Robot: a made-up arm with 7 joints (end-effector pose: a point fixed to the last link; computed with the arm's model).
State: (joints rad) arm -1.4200 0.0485 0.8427 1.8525 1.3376 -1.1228 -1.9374
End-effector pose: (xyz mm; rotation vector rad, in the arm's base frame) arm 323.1 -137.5 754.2 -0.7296 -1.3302 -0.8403
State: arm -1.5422 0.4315 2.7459 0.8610 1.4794 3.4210 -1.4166
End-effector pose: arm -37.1 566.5 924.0 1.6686 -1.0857 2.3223
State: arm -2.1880 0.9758 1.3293 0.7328 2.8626 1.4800 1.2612
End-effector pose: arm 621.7 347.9 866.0 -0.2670 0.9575 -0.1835
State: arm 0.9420 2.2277 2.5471 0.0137 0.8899 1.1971 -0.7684
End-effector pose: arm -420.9 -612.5 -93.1 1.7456 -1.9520 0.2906
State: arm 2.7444 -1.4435 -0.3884 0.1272 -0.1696 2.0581 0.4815
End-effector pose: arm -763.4 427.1 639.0 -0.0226 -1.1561 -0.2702
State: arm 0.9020 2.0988 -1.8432 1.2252 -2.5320 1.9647 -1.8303
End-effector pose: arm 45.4 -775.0 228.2 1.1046 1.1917 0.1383
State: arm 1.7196 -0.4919 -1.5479 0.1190 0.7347 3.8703 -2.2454
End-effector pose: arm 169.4 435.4 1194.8 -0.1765 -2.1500 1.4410
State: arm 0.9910 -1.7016 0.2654 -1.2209 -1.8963 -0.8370 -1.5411
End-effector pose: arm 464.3 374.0 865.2 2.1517 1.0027 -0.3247
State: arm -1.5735 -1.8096 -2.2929 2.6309 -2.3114 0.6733 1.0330
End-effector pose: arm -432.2 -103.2 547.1 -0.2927 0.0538 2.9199
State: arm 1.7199 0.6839 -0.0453 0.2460 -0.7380 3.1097 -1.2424
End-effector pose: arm 172.1 -499.7 1131.8 -0.7367 -2.1006 1.6043
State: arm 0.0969 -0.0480 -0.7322 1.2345 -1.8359 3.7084 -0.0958
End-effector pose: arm 320.4 -225.5 1179.6 -0.0965 2.4822 1.6118
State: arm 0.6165 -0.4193 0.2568 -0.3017 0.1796 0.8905 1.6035
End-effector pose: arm 292.3 -15.5 1384.4 -0.7070 0.3284 -0.4344
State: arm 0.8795 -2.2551 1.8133 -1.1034 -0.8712 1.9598 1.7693
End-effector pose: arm 624.2 -20.0 112.3 -0.6758 1.7030 -1.2981
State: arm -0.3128 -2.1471 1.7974 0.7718 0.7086 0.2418 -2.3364
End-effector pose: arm 775.3 65.4 94.1 -0.6292 -0.2482 -1.8052
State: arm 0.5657 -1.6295 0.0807 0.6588 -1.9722 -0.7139 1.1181
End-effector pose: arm 796.4 470.3 226.5 0.9320 -0.2307 0.7810
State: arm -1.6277 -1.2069 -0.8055 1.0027 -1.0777 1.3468 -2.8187
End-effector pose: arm -315.6 -869.7 519.2 -0.9502 -1.9013 1.3784
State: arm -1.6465 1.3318 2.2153 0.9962 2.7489 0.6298 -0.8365
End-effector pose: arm 254.1 755.6 269.9 -1.6023 -0.3805 -0.2957
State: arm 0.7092 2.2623 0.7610 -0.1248 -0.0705 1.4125 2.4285
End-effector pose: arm -355.5 -582.3 -156.9 0.7986 -2.1085 0.3563
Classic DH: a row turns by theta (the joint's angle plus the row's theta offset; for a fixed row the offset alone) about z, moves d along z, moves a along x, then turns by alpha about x. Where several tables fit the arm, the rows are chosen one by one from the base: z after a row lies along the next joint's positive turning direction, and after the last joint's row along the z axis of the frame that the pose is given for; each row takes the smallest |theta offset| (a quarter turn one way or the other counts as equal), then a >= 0, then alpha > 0; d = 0 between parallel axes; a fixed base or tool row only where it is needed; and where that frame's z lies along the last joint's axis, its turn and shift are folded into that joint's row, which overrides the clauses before.
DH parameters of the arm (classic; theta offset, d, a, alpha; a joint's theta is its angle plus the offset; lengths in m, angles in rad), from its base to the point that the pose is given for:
joint 1: 0 0.48 0 1.5708
joint 2: 0 0.09 0 -1.5708
joint 3: 0 0.48 0.02 -1.5708
joint 4: 0 0.06 -0.02 1.5708
joint 5: 0 0.42 0 1.5708
joint 6: 1.5708 0.1 0.08 1.5708
joint 7: 0 0.01 0 0

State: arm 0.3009 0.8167 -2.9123 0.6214 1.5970 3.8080 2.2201
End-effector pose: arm -592.8 -453.1 785.1 -0.7132 1.9266 1.3533
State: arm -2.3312 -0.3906 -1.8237 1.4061 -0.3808 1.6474 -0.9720
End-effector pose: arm -467.0 223.7 1149.2 0.7059 -1.4960 -2.1776
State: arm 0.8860 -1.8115 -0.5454 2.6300 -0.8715 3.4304 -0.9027
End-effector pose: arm 291.3 -21.2 214.6 -1.4106 -2.2852 -0.6080
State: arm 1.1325 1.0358 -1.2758 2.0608 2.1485 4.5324 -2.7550
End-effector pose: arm 304.8 -248.4 857.1 2.1374 -0.3024 -1.7693
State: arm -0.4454 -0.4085 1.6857 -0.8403 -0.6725 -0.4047 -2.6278
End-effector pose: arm 148.9 -581.8 1151.4 0.6900 1.5742 1.4906
